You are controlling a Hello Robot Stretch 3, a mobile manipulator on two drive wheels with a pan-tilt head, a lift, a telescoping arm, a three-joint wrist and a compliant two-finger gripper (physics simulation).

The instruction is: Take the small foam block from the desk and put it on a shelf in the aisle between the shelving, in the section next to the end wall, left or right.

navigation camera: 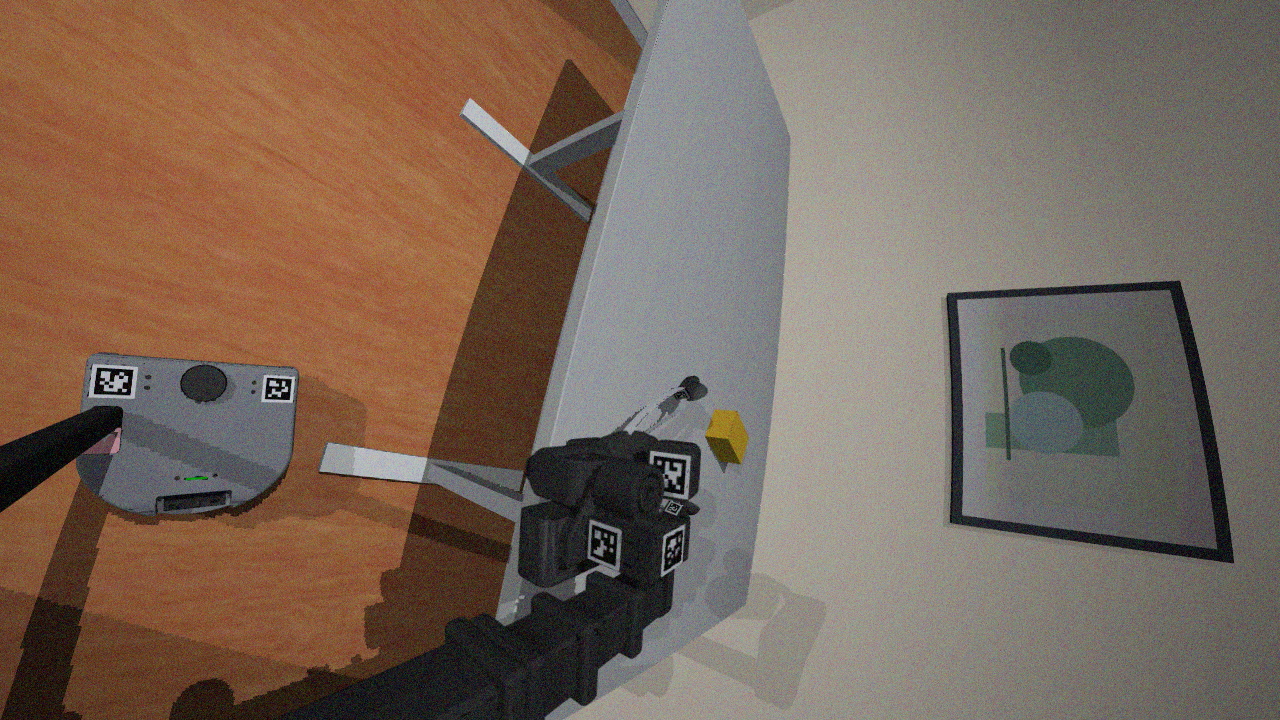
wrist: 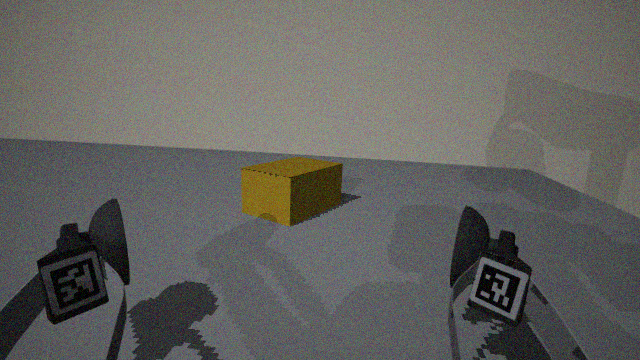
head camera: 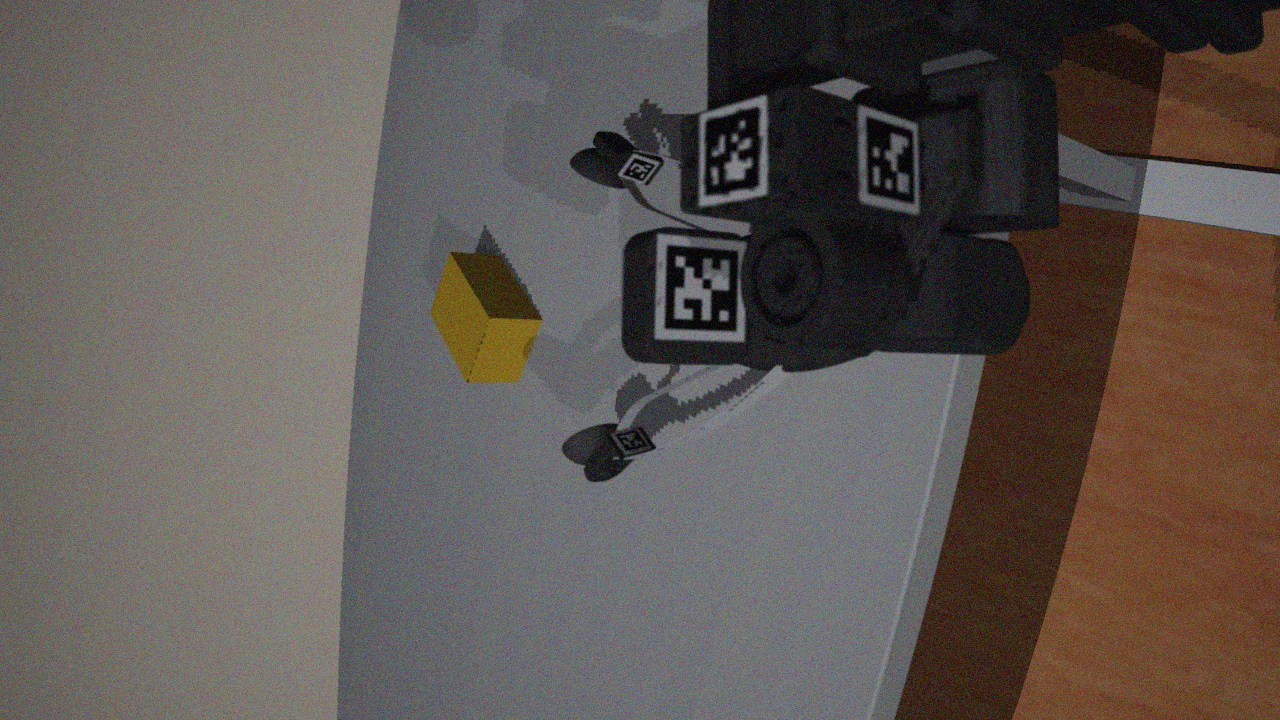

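Pixels of known places: gripper, fingertip midpoint: [wrist: 294, 232] [head camera: 582, 306]; robot's base at its link origin: [navigation camera: 205, 381].
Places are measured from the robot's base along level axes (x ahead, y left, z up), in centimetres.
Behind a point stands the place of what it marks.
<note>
The small foam block [head camera: 486, 319] {x -2.0, y -63.2, z 99.6 cm} [navigation camera: 726, 437] {x -1.9, y -62.9, z 99.1 cm} [wrist: 291, 192] {x -2.2, y -62.9, z 98.1 cm} is a yellow box lying on the grey desk [head camera: 644, 582] {x 14.9, y -49.7, z 95.0 cm} [navigation camera: 689, 197] {x 38.5, y -53.1, z 95.0 cm} [wrist: 60, 185] {x 26.8, y -75.2, z 95.0 cm}, near the edge along the wall. My gripper [head camera: 597, 308] {x -2.5, y -50.8, z 99.4 cm} [wrist: 294, 232] {x -2.5, y -50.8, z 99.4 cm} is wide open and low over the desk. The block lies beyond the fingertips, apart from both; in the wrist view it shows between them, a little left of the middle. In the navigation camera view one fingertip shows beside the block and the other is mostly hidden by the wrist. The shelving does not show in these views.
A beige wall [head camera: 179, 358] {x 1.5, y -107.3, z 115.2 cm} [navigation camera: 859, 223] {x 58.8, y -120.0, z 116.9 cm} [wrist: 250, 75] {x 7.3, y -108.6, z 111.0 cm} stands behind the desk, with a framed picture [navigation camera: 954, 411] {x 4.1, y -105.5, z 138.2 cm} on it. Desk legs [navigation camera: 375, 462] stand on the wooden floor [head camera: 1181, 447] {x 11.8, y -49.9, z 0.0 cm} [navigation camera: 268, 223] {x 40.9, y -7.4, z 0.1 cm}. My base [navigation camera: 241, 429] {x -9.1, y -6.9, z 16.0 cm} is on the floor beside the desk.
</note>
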